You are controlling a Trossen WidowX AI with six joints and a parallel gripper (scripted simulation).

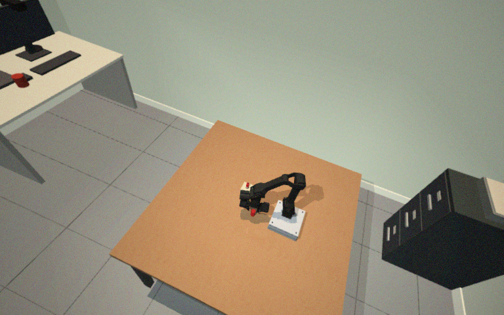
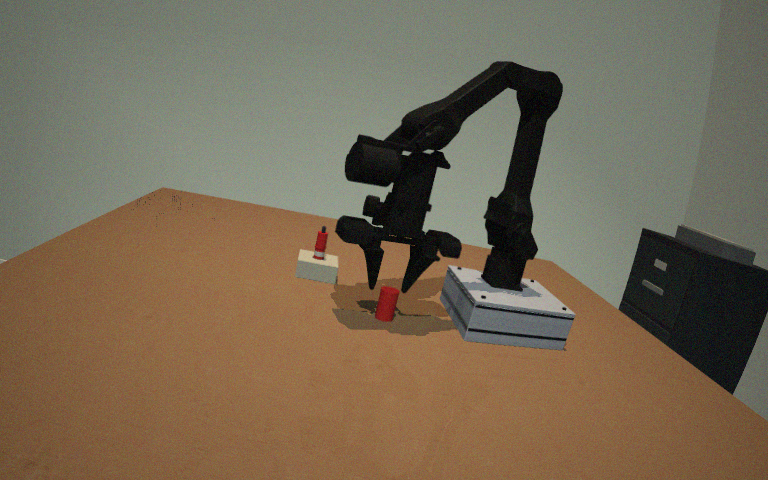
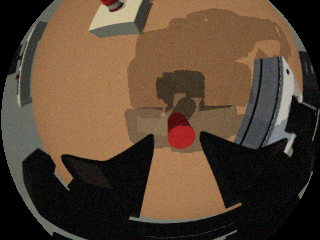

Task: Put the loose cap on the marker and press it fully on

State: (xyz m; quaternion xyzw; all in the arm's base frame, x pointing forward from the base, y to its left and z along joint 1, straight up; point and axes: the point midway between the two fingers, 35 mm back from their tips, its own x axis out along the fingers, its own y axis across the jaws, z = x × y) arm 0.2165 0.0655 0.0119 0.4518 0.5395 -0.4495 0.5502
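Now: gripper tip 20 mm above the red cap. Also, from my gripper tip: holder block: 100 mm ahead, 170 mm to the right, 30 mm below.
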